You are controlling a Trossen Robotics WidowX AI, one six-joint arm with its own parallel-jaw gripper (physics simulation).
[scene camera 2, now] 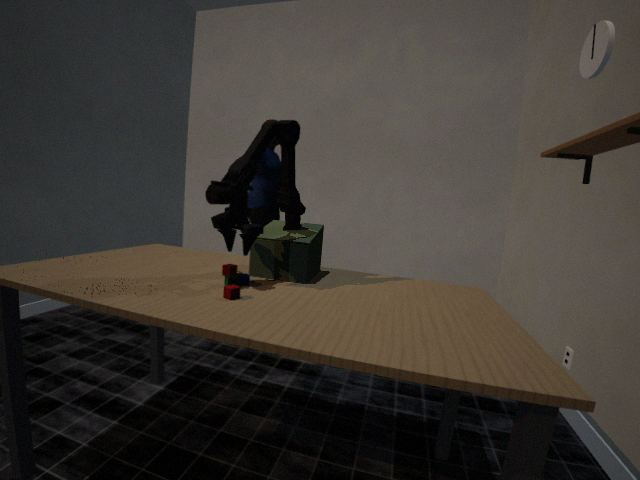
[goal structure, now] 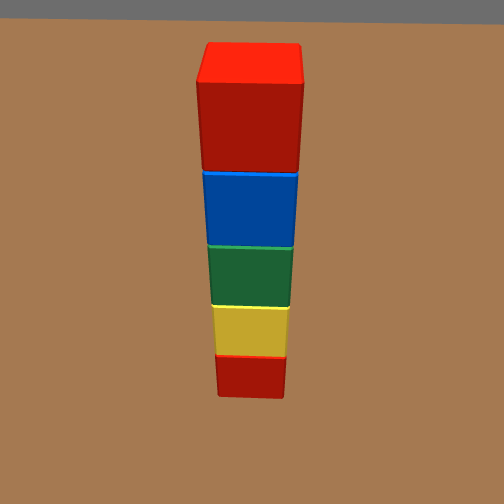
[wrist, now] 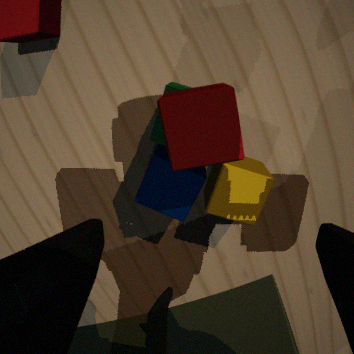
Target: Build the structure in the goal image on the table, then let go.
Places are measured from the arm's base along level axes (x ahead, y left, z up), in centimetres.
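Where they show: gripper, fingertip midpoint: [scene camera 2: 237,253] [wrist: 214,234]; arm's base at its link origin: [scene camera 2: 292,227].
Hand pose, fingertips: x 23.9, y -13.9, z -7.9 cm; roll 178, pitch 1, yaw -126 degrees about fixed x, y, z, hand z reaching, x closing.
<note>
Things, the pixels of their top centre, and the offset from my fingertips. Level surfaces: height alone.
- green cube at its top centre: [wrist: 186,121] [scene camera 2: 231,275] dx +2.9, dy -0.6, dz -6.7 cm
- blue cube at its top centre: [wrist: 168,189] [scene camera 2: 243,274] dx +0.2, dy +2.4, dz -6.7 cm
- yellow cube at its top centre: [wrist: 239,196] dx -2.5, dy -0.7, dz -6.7 cm
- wooden table at its surface level: dz -10.0 cm
A red cube [scene camera 2: 229,269] [wrist: 201,126] sits on top of a green cube [scene camera 2: 228,280] [wrist: 159,130], which it mostly covers in the wrist view. A blue cube [scene camera 2: 242,279] [wrist: 171,184] is beside the green one, low on the table. A yellow cube [wrist: 240,191] is next to the blue cube; a sliver of yellow shows behind the stack in the scene view. Another red cube [scene camera 2: 231,292] [wrist: 20,19] lies apart on the table. My gripper [scene camera 2: 237,252] [wrist: 214,234] is open and empty, above the cubes, pointing down.
A green camouflage-patterned box [scene camera 2: 307,258] [wrist: 235,312] stands under the arm's base, close behind the cubes. The wooden table [scene camera 2: 361,320] has its near edge beyond the separate red cube. A person in blue [scene camera 2: 264,178] stands behind the arm. A shelf [scene camera 2: 594,139] is on the right wall.
</note>
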